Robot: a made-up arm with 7 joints. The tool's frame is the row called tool. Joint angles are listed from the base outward.
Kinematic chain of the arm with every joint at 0, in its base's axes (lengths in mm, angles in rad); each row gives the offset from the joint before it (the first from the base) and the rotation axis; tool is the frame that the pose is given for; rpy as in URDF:
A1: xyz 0 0 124.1 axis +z
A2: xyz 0 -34.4 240.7 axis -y
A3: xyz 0 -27.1 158.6 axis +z
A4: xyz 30.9 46.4 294 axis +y
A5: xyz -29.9 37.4 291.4 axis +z
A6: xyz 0 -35 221.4 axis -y
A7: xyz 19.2 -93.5 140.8 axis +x
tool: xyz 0 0 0 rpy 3.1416 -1.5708 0
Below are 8 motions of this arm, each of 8 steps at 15 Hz.
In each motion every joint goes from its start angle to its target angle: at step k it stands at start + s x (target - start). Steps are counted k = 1, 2, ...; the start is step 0. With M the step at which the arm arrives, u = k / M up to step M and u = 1 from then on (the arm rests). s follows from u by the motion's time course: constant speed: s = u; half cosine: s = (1 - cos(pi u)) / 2; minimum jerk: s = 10 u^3 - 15 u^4 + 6 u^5.
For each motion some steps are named. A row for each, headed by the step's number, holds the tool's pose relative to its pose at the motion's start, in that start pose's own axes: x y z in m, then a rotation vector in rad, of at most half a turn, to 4 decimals.
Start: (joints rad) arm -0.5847 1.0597 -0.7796 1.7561 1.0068 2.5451 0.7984
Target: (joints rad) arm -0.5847 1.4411 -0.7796 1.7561 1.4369 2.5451 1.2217
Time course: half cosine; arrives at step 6
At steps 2, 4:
2: 0.0262 -0.0180 -0.0028 -0.0536 0.0952 0.2571
4: 0.0743 -0.0503 -0.0127 -0.1461 0.2888 0.7748

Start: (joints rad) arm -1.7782 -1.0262 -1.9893 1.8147 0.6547 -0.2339 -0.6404
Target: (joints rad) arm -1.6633 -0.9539 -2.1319 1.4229 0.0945 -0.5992 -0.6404
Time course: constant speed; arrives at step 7
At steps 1, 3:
1: -0.0027 -0.0176 -0.0415 -0.0579 -0.0366 -0.0133
3: -0.0187 -0.0540 -0.1239 -0.1757 -0.1019 -0.0131

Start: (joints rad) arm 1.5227 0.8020 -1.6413 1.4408 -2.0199 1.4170 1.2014
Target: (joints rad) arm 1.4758 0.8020 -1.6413 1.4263 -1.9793 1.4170 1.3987
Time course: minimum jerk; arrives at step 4
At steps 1, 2, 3, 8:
1: 0.0008 0.0047 -0.0004 -0.0057 0.0004 0.0248
2: 0.0040 0.0228 -0.0024 -0.0274 0.0033 0.1200
3: 0.0072 0.0409 -0.0049 -0.0489 0.0082 0.2151
8: 0.0080 0.0456 -0.0056 -0.0544 0.0098 0.2399

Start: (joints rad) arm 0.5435 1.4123 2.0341 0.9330 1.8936 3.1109 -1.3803
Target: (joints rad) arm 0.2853 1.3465 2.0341 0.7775 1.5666 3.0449 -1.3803
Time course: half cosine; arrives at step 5
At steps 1, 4, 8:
1: -0.0019 -0.0077 0.0174 -0.0034 0.0215 -0.0007
4: -0.0200 -0.0565 0.1725 -0.0394 0.2157 -0.0269
8: -0.0223 -0.0602 0.1915 -0.0443 0.2400 -0.0328

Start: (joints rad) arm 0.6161 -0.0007 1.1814 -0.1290 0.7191 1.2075 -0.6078
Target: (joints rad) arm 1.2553 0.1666 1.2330 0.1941 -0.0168 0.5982 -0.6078
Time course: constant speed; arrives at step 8
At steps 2, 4, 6, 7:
2: -0.0178 -0.0216 0.0349 0.1063 -0.1884 0.0001
4: -0.0298 -0.0544 0.0669 0.2311 -0.3668 -0.0108
6: -0.0332 -0.0960 0.0929 0.3681 -0.5311 -0.0378
7: -0.0309 -0.1190 0.1027 0.4386 -0.6070 -0.0587

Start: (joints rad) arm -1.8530 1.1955 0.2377 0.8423 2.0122 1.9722 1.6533
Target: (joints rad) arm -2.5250 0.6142 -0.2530 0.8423 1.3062 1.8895 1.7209
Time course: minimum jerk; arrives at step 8
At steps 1, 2, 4, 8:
1: 0.0056 -0.0049 0.0045 0.0068 -0.0023 -0.0252
2: 0.0333 -0.0330 0.0274 0.0420 -0.0143 -0.1645
4: 0.0976 -0.1671 0.1029 0.1725 -0.0597 -0.8270
8: 0.0653 -0.2859 0.1524 0.3006 -0.0767 -1.7109

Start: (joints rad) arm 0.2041 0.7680 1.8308 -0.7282 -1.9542 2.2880 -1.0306
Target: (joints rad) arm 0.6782 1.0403 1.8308 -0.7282 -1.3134 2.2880 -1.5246
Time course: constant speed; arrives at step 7
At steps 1, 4, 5, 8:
1: -0.0581 0.0173 -0.0084 -0.0581 -0.1194 0.0267
4: -0.2253 0.0543 -0.0641 -0.2072 -0.4937 0.0960
5: -0.2764 0.0621 -0.0914 -0.2485 -0.6218 0.1176
8: -0.3693 0.0722 -0.1560 -0.3193 -0.8797 0.1624

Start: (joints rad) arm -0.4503 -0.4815 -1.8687 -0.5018 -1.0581 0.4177 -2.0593
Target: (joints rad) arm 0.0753 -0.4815 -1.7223 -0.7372 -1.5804 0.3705 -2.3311
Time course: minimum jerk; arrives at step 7
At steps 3, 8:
3: -0.1520 -0.0980 0.0111 0.1113 -0.0440 0.0913
8: -0.3352 -0.3406 0.0694 0.3965 -0.0126 0.2234

